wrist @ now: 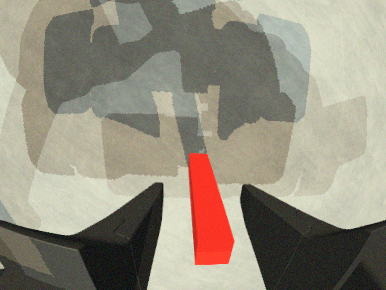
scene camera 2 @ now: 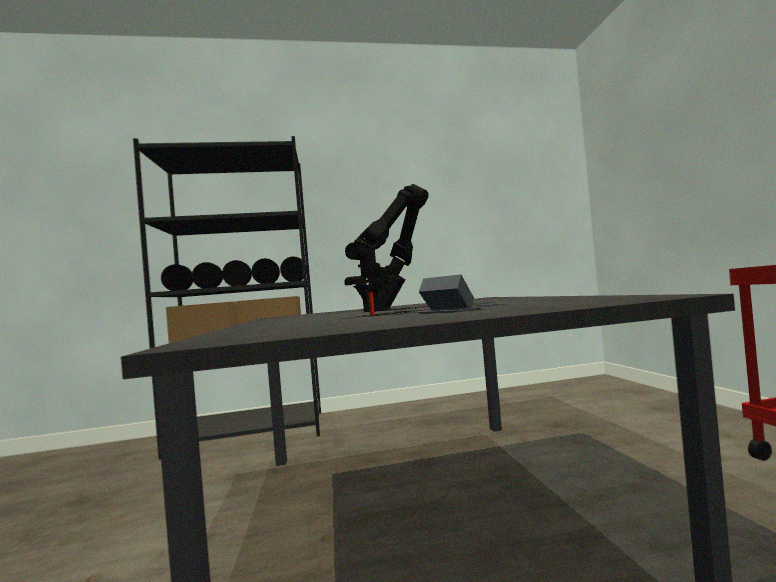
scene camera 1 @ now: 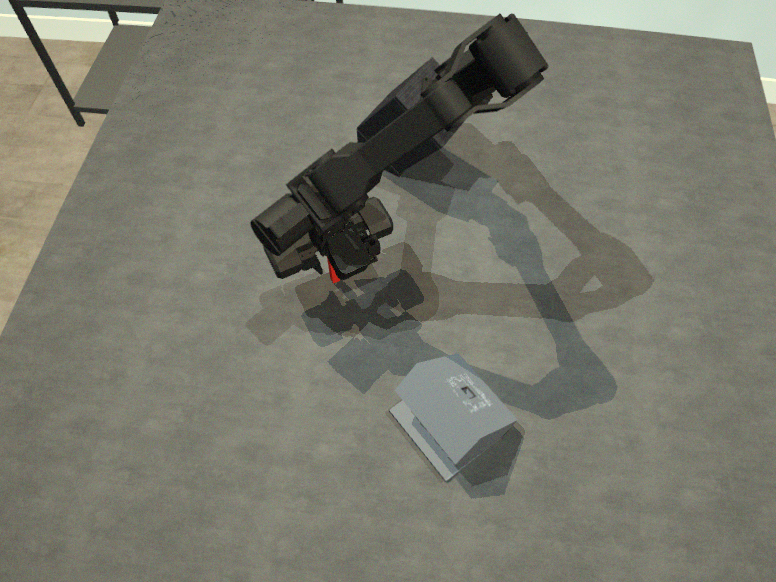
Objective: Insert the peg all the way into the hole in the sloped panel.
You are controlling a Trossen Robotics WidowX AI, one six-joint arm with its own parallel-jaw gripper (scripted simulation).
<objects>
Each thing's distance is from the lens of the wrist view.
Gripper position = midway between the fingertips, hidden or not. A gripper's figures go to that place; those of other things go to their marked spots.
my gripper (wrist: 203,191): 0.10 m
red peg (wrist: 213,241): 0.07 m
</objects>
